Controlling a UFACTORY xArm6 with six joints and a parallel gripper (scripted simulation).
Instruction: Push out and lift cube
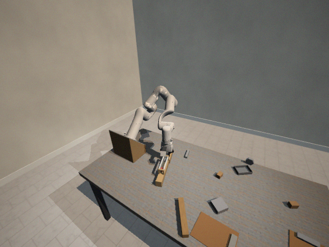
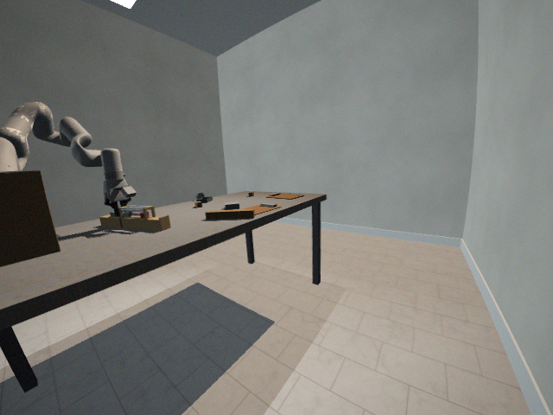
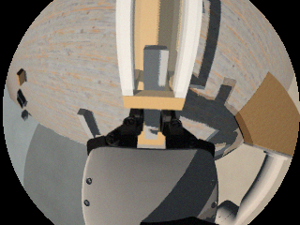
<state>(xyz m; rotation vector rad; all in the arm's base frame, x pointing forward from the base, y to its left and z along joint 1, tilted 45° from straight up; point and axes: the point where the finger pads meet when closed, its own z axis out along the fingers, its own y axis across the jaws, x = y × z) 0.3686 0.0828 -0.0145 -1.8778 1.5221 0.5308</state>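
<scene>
Right now the pale grey stick is 14 cm ahead of my hand, 16 cm to the left of it and 6 cm below it. The rest, counted from my hand: red cube (4 cm ahead, 16 cm to the right, 1 cm below); channel (3 cm ahead, 11 cm to the right, 1 cm below); wooden bar (32 cm ahead, 41 cm to the right, 5 cm below).
</scene>
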